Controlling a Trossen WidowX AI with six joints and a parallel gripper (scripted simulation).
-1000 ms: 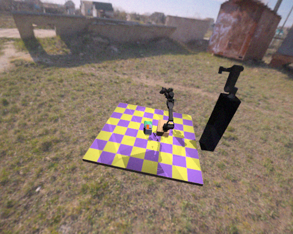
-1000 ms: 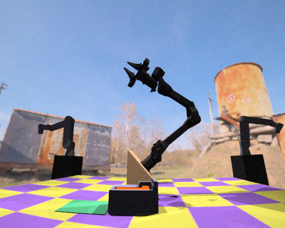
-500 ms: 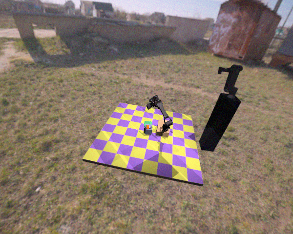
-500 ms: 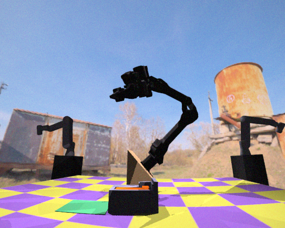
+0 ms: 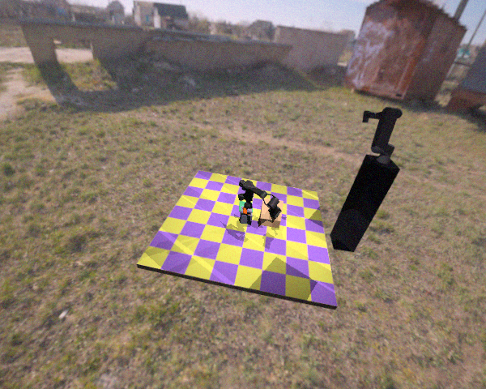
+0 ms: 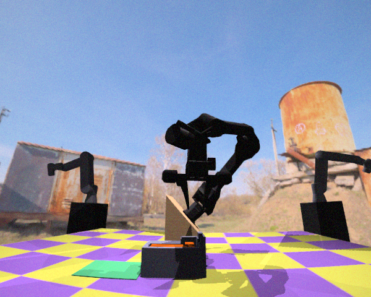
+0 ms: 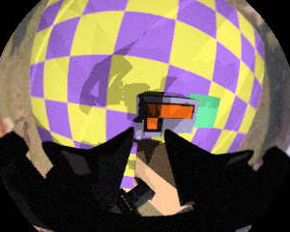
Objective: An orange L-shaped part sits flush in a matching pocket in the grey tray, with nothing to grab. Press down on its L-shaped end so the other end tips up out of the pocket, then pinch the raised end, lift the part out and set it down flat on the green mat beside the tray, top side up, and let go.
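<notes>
The orange L-shaped part is 100 mm below my gripper tip, 40 mm to the right of it and 10 mm behind it. Also, from my gripper tip: green mat: 210 mm to the right, 170 mm below, 10 mm ahead.
</notes>
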